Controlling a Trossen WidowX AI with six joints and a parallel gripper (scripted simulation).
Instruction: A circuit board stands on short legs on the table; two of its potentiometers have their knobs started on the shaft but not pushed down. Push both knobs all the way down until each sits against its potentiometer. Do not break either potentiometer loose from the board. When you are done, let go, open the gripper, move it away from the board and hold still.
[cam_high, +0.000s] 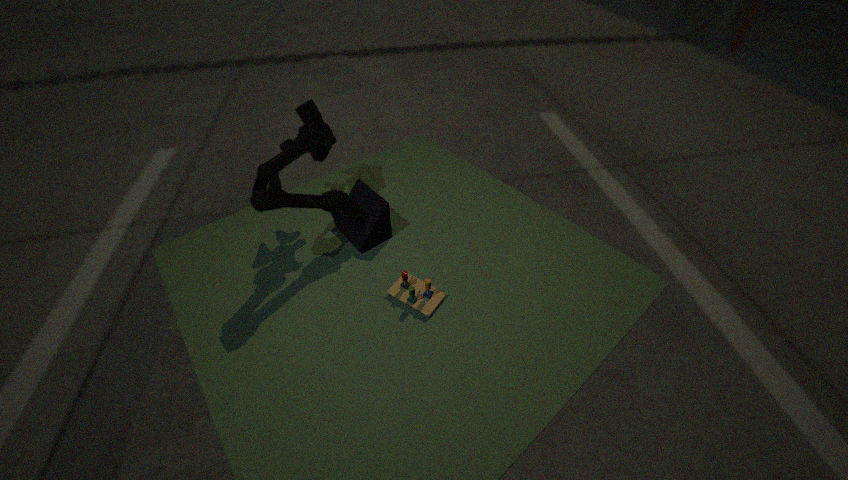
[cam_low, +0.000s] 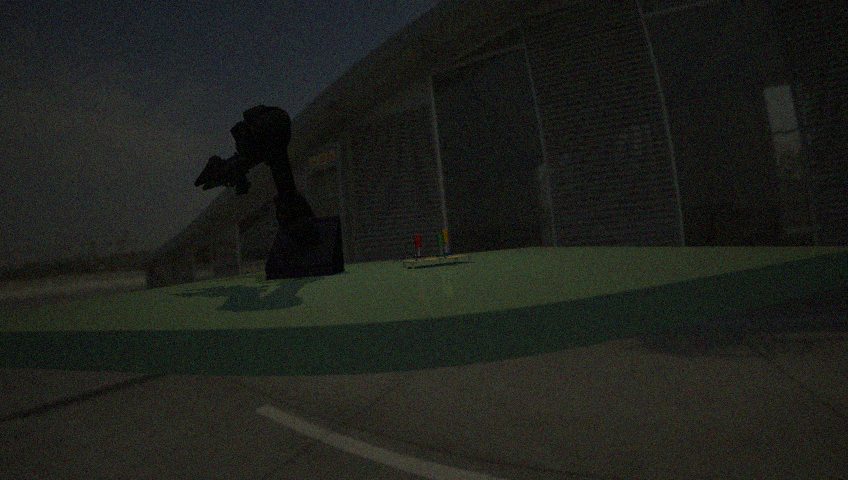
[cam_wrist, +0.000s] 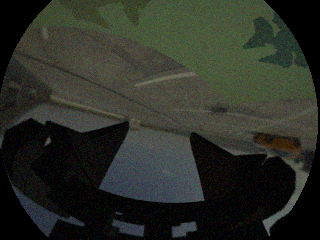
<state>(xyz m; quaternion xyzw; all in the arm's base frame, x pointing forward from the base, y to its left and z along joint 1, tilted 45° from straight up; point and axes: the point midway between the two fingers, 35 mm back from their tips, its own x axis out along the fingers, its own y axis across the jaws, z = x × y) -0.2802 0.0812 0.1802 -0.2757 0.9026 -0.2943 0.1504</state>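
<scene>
The red knob lies 61 cm ahead of my gripper tip, 21 cm below it and 6 cm to the left of it. Round my gripper tip: orange knob: 68 cm ahead, 20 cm below, 10 cm to the left.
</scene>
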